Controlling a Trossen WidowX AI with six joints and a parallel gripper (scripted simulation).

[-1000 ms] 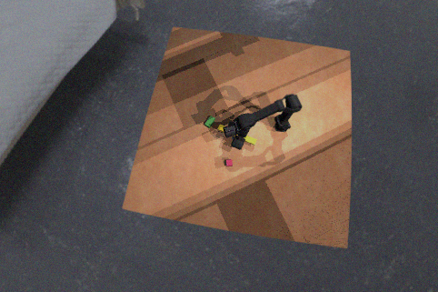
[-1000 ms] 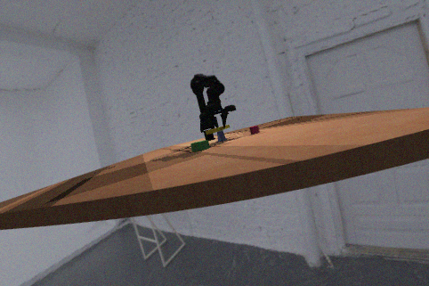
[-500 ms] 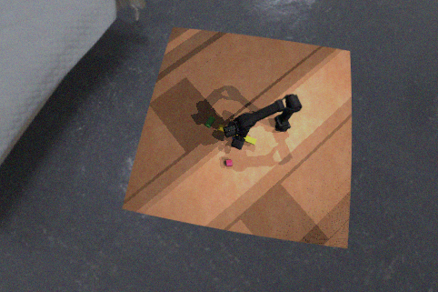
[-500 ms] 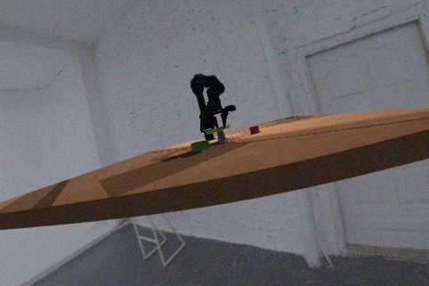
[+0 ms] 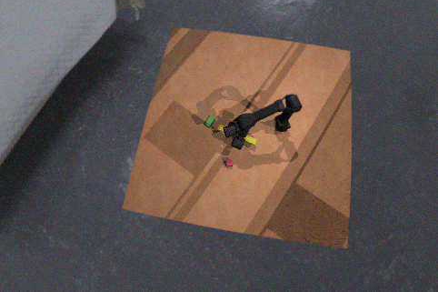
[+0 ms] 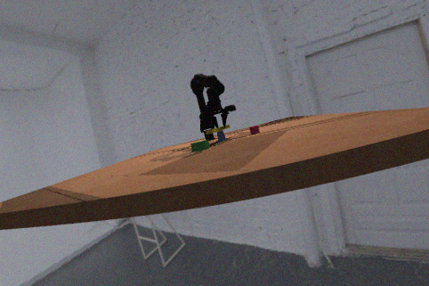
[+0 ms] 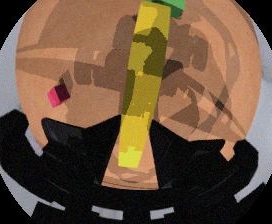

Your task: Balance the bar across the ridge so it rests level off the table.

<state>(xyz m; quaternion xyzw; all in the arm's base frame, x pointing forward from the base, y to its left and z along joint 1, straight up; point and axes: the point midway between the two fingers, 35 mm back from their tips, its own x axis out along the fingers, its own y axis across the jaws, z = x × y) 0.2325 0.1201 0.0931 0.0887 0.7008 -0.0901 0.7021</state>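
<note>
Right now my gripper tip is 3 cm short of the yellow bar and 1 cm to the left of it. From my gripper tip the other things lie so: red block: 16 cm to the left, 5 cm ahead, 4 cm below; green block: 20 cm ahead, 7 cm to the right, 4 cm below.
</note>
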